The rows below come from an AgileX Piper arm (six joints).
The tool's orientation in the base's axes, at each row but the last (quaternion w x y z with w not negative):
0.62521, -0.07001, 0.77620, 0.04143
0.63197, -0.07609, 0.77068, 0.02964
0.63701, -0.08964, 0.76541, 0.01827
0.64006, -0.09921, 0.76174, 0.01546
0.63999, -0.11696, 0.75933, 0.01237
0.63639, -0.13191, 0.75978, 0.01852
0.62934, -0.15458, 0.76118, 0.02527
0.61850, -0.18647, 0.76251, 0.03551
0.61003, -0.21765, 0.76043, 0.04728
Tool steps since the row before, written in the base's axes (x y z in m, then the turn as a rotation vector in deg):
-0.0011, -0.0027, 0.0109, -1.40, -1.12, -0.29
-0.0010, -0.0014, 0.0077, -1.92, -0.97, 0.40
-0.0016, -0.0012, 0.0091, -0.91, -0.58, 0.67
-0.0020, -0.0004, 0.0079, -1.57, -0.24, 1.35
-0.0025, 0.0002, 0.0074, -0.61, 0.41, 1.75
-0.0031, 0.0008, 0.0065, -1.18, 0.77, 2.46
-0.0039, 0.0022, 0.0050, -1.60, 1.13, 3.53
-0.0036, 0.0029, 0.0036, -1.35, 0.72, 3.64
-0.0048, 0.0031, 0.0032, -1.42, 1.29, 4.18
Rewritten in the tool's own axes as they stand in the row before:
-0.0103, -0.0027, -0.0038, 0.64, -0.87, -1.46
-0.0072, -0.0016, -0.0027, 0.05, -0.68, -2.08
-0.0085, -0.0017, -0.0034, -0.43, -0.48, -1.09
-0.0074, -0.0009, -0.0034, -1.04, -0.11, -1.81
-0.0069, -0.0003, -0.0037, -1.68, 0.29, -0.84
-0.0060, 0.0006, -0.0041, -2.34, 0.66, -1.45
-0.0047, 0.0024, -0.0042, -3.38, 0.95, -1.99
-0.0035, 0.0032, -0.0034, -3.43, 0.47, -1.90
-0.0031, 0.0040, -0.0041, -4.09, 0.90, -1.90

